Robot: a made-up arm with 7 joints. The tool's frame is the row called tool.
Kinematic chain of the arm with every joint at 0, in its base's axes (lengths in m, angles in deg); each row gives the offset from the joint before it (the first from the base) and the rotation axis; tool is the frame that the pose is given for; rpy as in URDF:
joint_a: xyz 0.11 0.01 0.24 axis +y
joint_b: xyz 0.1 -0.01 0 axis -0.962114 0.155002 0.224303
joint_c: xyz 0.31 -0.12 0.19 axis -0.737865 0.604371 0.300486
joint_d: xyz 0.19 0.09 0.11 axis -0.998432 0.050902 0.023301
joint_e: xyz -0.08 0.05 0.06 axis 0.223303 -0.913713 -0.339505
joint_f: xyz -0.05 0 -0.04 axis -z
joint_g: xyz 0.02 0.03 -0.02 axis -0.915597 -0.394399 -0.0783
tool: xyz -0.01 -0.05 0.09 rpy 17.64 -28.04 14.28
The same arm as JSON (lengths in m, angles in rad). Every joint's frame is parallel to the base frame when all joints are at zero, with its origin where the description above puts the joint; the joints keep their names.
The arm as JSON. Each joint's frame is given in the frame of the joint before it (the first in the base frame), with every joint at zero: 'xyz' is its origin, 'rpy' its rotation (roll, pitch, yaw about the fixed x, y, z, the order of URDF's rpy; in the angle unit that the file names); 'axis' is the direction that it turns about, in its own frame. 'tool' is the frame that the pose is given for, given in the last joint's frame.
{
  "units": {
    "length": "m",
    "angle": "rad"
  },
  "joints": [
    {
      "name": "joint_a",
      "type": "revolute",
      "origin": {
        "xyz": [
          0.11,
          0.01,
          0.24
        ],
        "rpy": [
          0.0,
          0.0,
          0.0
        ]
      },
      "axis": [
        0.0,
        1.0,
        0.0
      ]
    },
    {
      "name": "joint_b",
      "type": "revolute",
      "origin": {
        "xyz": [
          0.1,
          -0.01,
          0.0
        ],
        "rpy": [
          0.0,
          0.0,
          0.0
        ]
      },
      "axis": [
        -0.962114,
        0.155002,
        0.224303
      ]
    },
    {
      "name": "joint_c",
      "type": "revolute",
      "origin": {
        "xyz": [
          0.31,
          -0.12,
          0.19
        ],
        "rpy": [
          0.0,
          0.0,
          0.0
        ]
      },
      "axis": [
        -0.737865,
        0.604371,
        0.300486
      ]
    },
    {
      "name": "joint_d",
      "type": "revolute",
      "origin": {
        "xyz": [
          0.19,
          0.09,
          0.11
        ],
        "rpy": [
          0.0,
          0.0,
          0.0
        ]
      },
      "axis": [
        -0.998432,
        0.050902,
        0.023301
      ]
    },
    {
      "name": "joint_e",
      "type": "revolute",
      "origin": {
        "xyz": [
          -0.08,
          0.05,
          0.06
        ],
        "rpy": [
          0.0,
          0.0,
          0.0
        ]
      },
      "axis": [
        0.223303,
        -0.913713,
        -0.339505
      ]
    },
    {
      "name": "joint_f",
      "type": "revolute",
      "origin": {
        "xyz": [
          -0.05,
          0.0,
          -0.04
        ],
        "rpy": [
          0.0,
          0.0,
          0.0
        ]
      },
      "axis": [
        0.0,
        0.0,
        -1.0
      ]
    },
    {
      "name": "joint_g",
      "type": "revolute",
      "origin": {
        "xyz": [
          0.02,
          0.03,
          -0.02
        ],
        "rpy": [
          0.0,
          0.0,
          0.0
        ]
      },
      "axis": [
        -0.915597,
        -0.394399,
        -0.0783
      ]
    }
  ],
  "tool": {
    "origin": {
      "xyz": [
        -0.01,
        -0.05,
        0.09
      ],
      "rpy": [
        0.3079,
        -0.4894,
        0.2492
      ]
    }
  }
}

